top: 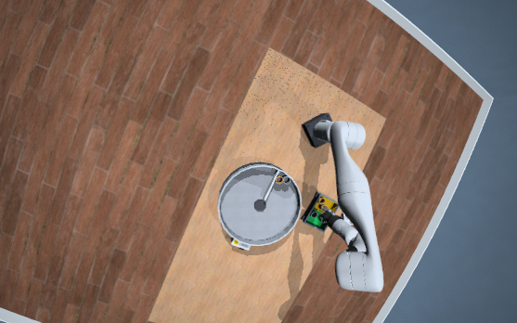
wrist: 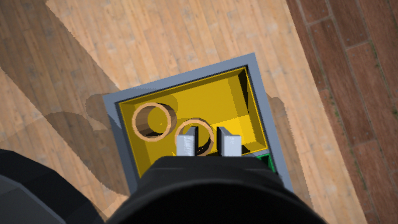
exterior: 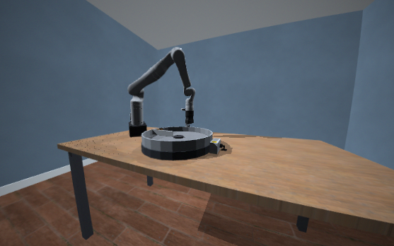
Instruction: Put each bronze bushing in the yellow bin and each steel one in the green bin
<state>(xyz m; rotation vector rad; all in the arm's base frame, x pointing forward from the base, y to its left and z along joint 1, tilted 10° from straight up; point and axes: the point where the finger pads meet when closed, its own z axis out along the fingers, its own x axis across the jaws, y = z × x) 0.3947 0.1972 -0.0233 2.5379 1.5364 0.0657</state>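
My gripper is now 30 mm above the bin, 20 mm to the left of it and 20 mm short of it. The rest, counted from my hand: turntable 380 mm to the right, 60 mm ahead.
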